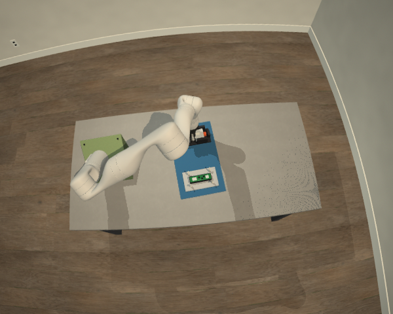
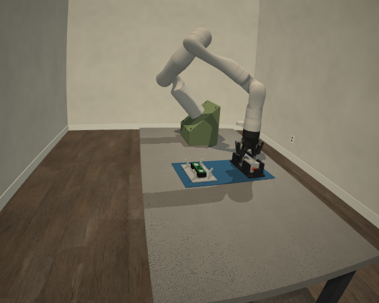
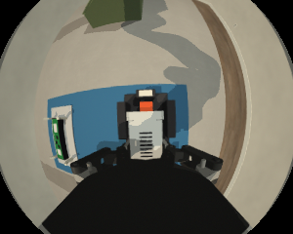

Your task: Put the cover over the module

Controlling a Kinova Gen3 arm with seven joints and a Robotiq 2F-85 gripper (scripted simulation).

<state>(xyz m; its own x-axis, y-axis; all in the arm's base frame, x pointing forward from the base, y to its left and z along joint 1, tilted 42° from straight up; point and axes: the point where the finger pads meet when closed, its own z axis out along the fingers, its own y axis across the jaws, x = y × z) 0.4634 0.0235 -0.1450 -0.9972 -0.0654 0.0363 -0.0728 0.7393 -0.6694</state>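
Now: the white cover 10 mm below my hand.
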